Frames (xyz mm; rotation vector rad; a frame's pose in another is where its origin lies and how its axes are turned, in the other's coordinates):
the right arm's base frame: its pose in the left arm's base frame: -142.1 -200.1 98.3 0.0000 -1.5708 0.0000
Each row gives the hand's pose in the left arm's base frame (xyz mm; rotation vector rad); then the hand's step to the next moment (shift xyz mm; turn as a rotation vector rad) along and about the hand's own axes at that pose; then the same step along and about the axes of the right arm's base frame.
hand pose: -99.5 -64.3 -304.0 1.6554 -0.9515 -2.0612
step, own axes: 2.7 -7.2 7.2 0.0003 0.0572 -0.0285
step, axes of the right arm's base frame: -6.1 5.6 6.5 0.0355 -0.0498 -0.0185
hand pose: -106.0 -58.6 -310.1 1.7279 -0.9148 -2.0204
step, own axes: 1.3 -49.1 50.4 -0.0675 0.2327 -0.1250
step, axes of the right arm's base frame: -30.1 48.4 41.2 0.1958 -0.1622 -0.0985
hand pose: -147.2 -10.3 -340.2 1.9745 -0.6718 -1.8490
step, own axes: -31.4 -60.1 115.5 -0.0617 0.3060 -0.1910
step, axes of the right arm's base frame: -17.3 74.6 109.9 0.2373 -0.2302 -0.1570
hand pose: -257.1 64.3 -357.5 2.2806 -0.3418 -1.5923
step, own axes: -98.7 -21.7 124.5 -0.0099 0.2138 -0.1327
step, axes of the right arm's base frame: 36.6 40.6 150.8 0.1371 -0.1736 -0.1204
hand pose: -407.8 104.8 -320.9 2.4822 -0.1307 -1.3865
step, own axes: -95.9 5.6 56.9 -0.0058 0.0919 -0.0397
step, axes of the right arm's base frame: 52.1 3.8 98.7 0.0516 -0.0779 -0.0363
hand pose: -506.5 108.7 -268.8 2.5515 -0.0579 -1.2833
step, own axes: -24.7 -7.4 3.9 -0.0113 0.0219 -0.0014
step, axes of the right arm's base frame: 15.1 10.2 18.7 0.0155 -0.0188 0.0037
